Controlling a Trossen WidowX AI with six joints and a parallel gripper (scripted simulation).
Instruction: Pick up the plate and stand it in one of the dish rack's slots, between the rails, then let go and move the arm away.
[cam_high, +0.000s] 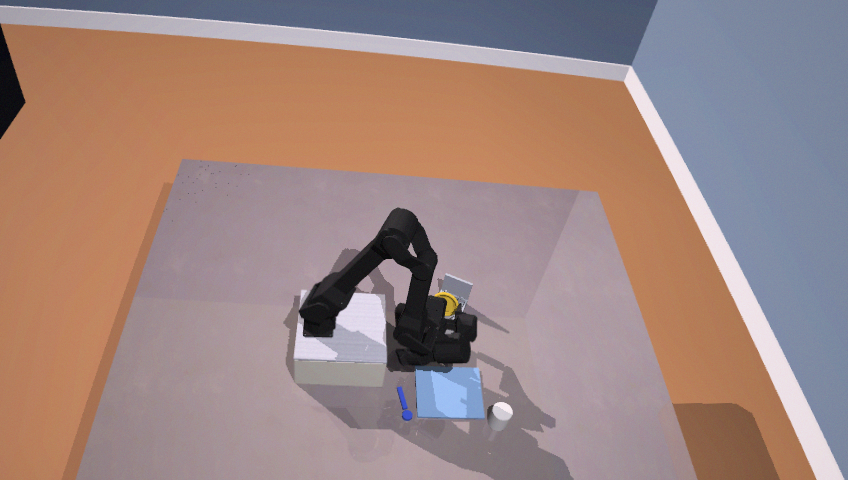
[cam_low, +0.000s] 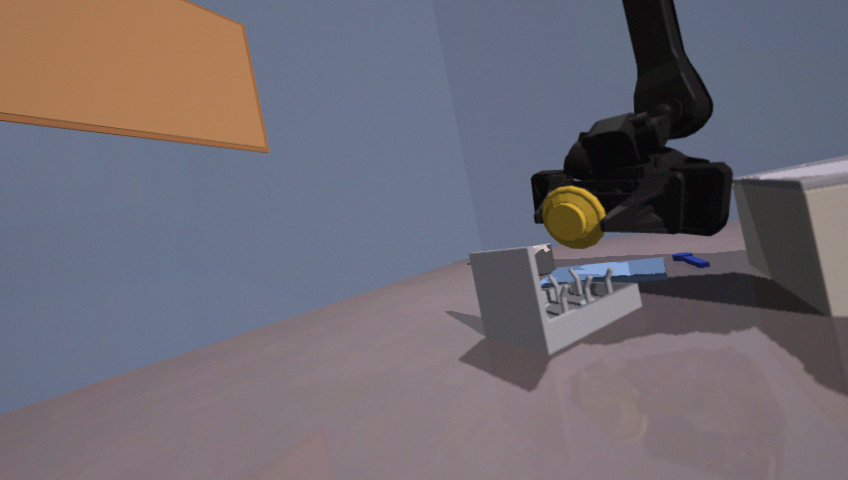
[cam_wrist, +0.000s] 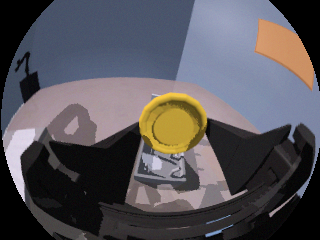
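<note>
Now: the dish rack 1 cm ahead of my gripper tip, 3 cm to the left of it and 7 cm below it. Round my gripper tip: yellow plate 1 cm to the right; then blue spoon 10 cm behind, 23 cm to the right, 9 cm below; then light blue mat 19 cm to the right, 9 cm below.
</note>
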